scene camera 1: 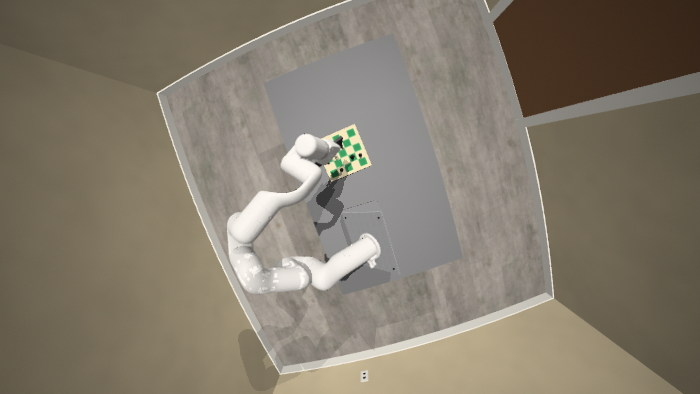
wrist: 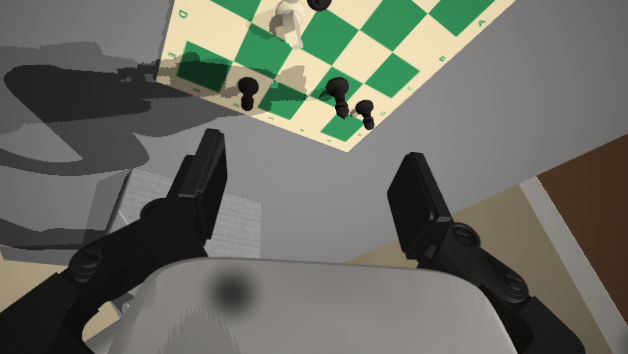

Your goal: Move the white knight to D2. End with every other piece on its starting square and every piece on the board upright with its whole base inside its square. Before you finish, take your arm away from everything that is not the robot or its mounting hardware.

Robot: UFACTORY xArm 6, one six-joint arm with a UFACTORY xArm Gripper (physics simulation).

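Frame: origin at the arm's base, x right, y ahead, z up, level; metres.
Seen in the pictures: gripper, fingertip midpoint: (scene camera 1: 334, 154) (wrist: 314, 163); arm's base, link origin: (scene camera 1: 370, 245).
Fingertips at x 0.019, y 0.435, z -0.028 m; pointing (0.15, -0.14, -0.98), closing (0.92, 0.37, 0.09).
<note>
Offsets run from my fingertips to a thing's middle. "pt": to the spot under its first point. Level surfaces: height alone.
The white knight (scene camera 1: 336, 158) (wrist: 290, 17) stands upright on C2, beside the green square D2 @(pt dy -0.041, dx -0.015, dz -0.137 m) (wrist: 260, 54); its top end is cut off in the wrist view. The chessboard @(dy -0.002, dx +0.027, dz -0.140 m) (scene camera 1: 363, 135) (wrist: 345, 145) is cream and green. A black pawn @(dy -0.075, dx -0.012, dz -0.121 m) (scene camera 1: 341, 170) (wrist: 247, 92) stands on E2. A larger black piece @(dy -0.037, dx +0.063, dz -0.116 m) (scene camera 1: 352, 157) (wrist: 338, 95) stands on D4, and a smaller one @(dy -0.045, dx +0.103, dz -0.121 m) (scene camera 1: 360, 155) (wrist: 366, 112) on D5. Another black piece @(pt dy +0.036, dx -0.010, dz -0.085 m) (wrist: 319, 3) is cut off near the knight. My gripper (scene camera 1: 330, 153) (wrist: 314, 163) is wide open and empty, above the board's left side; the arm hides part of it.
My arm (scene camera 1: 260, 215) curves round on the left and covers the board's left edge in the scene view. The grey metal mounting plate (scene camera 1: 367, 222) (wrist: 237, 227) lies beyond the board near the arm's base. The grey table top @(dz -0.143 m) (scene camera 1: 400, 125) surrounds the board. Arm shadows cross the E1–E3 side.
</note>
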